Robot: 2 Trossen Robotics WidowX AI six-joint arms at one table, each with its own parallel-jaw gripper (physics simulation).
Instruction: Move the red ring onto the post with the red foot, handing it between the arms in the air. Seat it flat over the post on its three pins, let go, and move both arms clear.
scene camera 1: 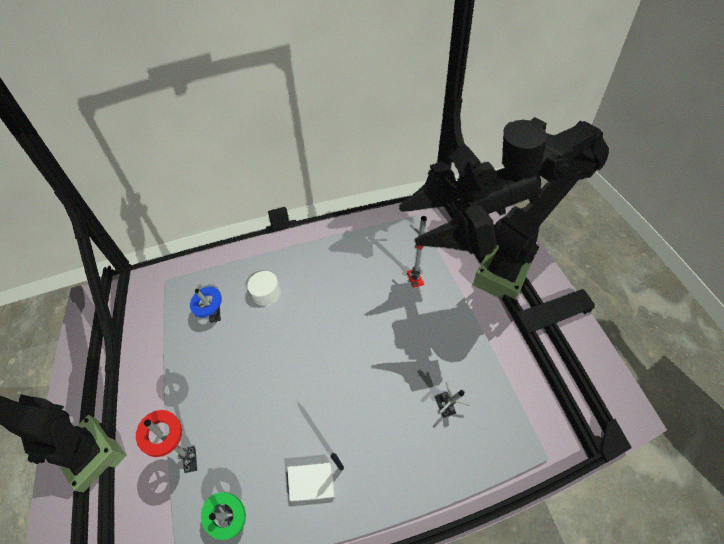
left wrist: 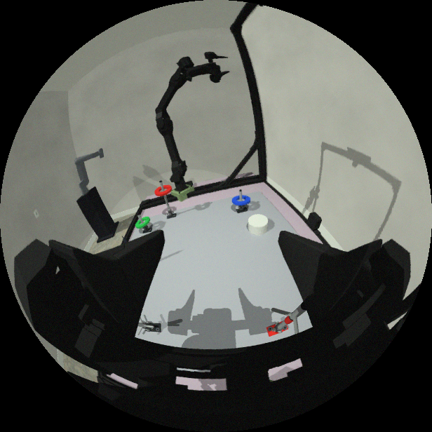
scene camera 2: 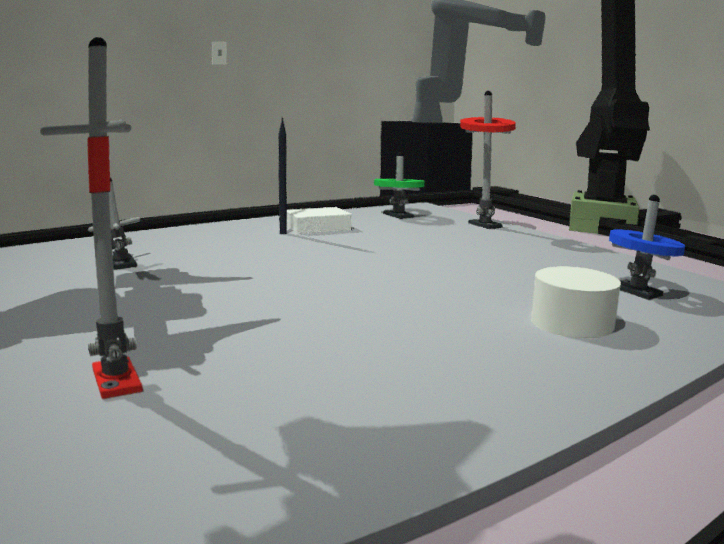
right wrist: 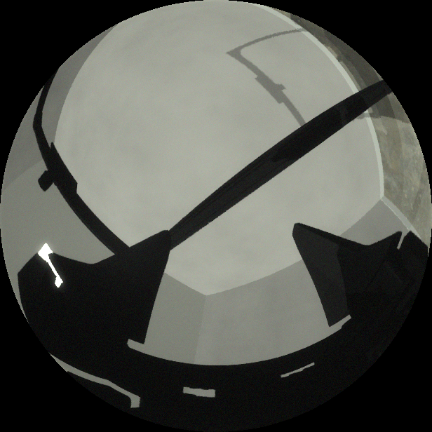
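Pixels of known places: left gripper, between the fingertips: [scene camera 1: 406, 224]; left arm's base, origin of its link: [scene camera 1: 505, 266]; right arm's base, origin of its link: [scene camera 1: 80, 451] [scene camera 2: 605, 198].
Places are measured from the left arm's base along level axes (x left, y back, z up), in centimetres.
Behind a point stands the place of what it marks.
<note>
The red ring [scene camera 1: 175, 435] {x -26.5, y -63.3, z 10.3 cm} [scene camera 2: 500, 126] {x -31.0, y -62.0, z 10.0 cm} [left wrist: 161, 194] lies flat, high around a tall grey post [scene camera 2: 486, 169] {x -29.0, y -65.2, z 4.3 cm} with a black foot, at the lower left in scene camera 1. The post with the red foot [scene camera 1: 417, 260] {x -15.9, y -12.0, z 3.9 cm} [scene camera 2: 104, 251] {x -16.3, y -11.3, z 4.3 cm} [left wrist: 288, 320] stands upright at the upper right there, with a red band and side pins near its top and no ring on it. My left gripper [scene camera 1: 408, 224] {x -14.7, y -20.7, z 21.7 cm} [left wrist: 223, 237] is open and empty, above and beside that post's top in the picture. My right gripper [left wrist: 228, 64] [right wrist: 233, 233] is open and empty, raised high and facing the wall.
A blue ring [scene camera 1: 217, 304] {x -44.2, y -41.4, z 1.8 cm} [scene camera 2: 661, 248] {x -48.3, y -38.9, z 1.5 cm} and a green ring [scene camera 1: 239, 517] {x -14.1, y -67.1, z 1.7 cm} [scene camera 2: 383, 183] {x -15.0, y -65.4, z 1.4 cm} sit on short posts. A white cylinder [scene camera 1: 263, 286] {x -40.3, y -32.0, z 0.1 cm} [scene camera 2: 575, 310] {x -41.0, y -28.4, z -1.4 cm}, a white block [scene camera 1: 310, 482] {x -9.3, y -56.4, z -1.4 cm} [scene camera 2: 321, 222] {x -10.9, y -54.0, z -2.2 cm}, a dark upright spike [scene camera 2: 282, 175] {x -7.1, y -51.0, z 3.7 cm} and a bare pinned post [scene camera 1: 449, 400] {x 2.4, y -32.9, z 0.7 cm} also stand there.
</note>
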